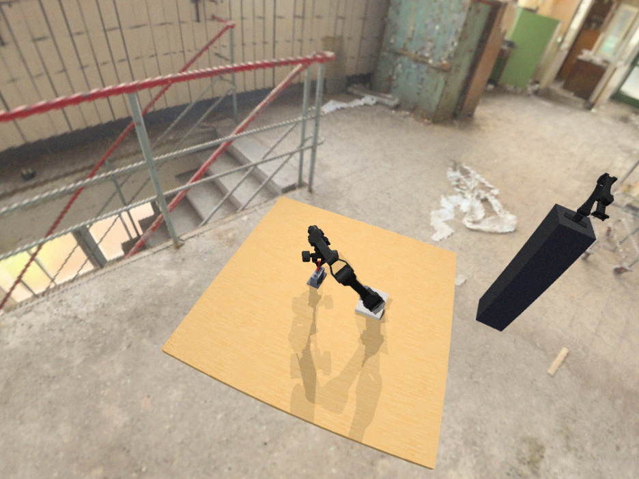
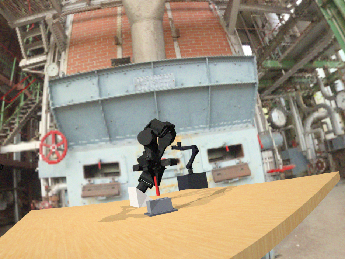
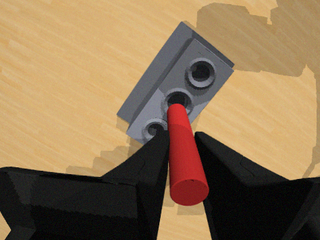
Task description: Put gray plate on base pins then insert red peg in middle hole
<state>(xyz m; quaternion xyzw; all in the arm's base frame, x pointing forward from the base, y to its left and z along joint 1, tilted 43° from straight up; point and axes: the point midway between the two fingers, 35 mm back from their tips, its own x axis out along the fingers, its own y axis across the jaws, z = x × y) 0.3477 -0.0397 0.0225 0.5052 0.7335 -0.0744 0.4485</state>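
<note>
My gripper tip is right at the red peg. From my gripper tip the other things lie so: gray plate: 70 mm below; dark flat base: 110 mm below.
</note>
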